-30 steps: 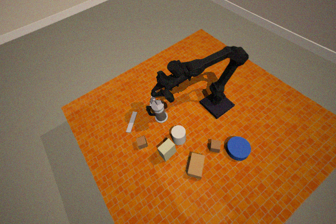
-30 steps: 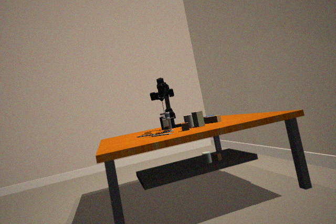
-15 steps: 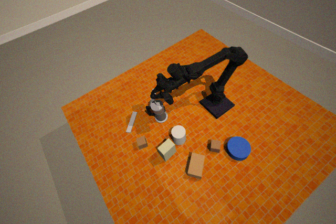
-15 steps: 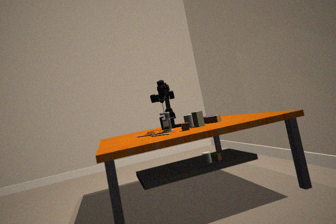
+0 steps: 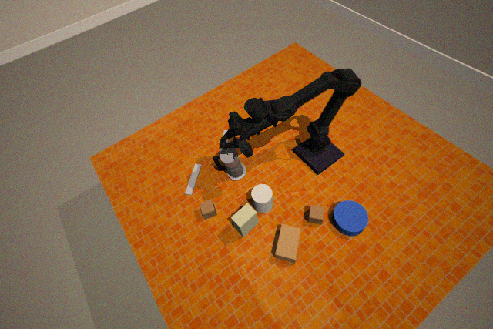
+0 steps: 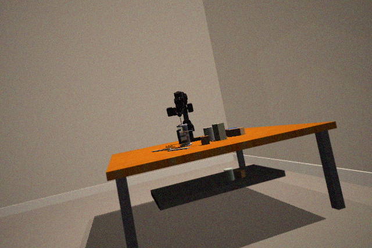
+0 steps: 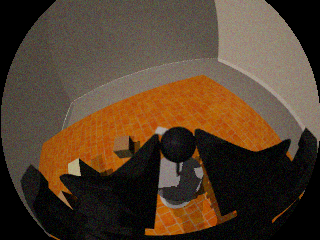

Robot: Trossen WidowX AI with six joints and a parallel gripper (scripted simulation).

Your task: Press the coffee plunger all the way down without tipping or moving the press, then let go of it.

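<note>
My gripper tip is now 10 mm to the left of the coffee press and 110 mm above it. From my gripper tip the other things lie so: white cylinder: 70 mm behind, 190 mm to the left, 180 mm below; then tan flat box: 80 mm behind, 380 mm to the left, 200 mm below; then blue disc: 320 mm behind, 390 mm to the left, 200 mm below.
</note>
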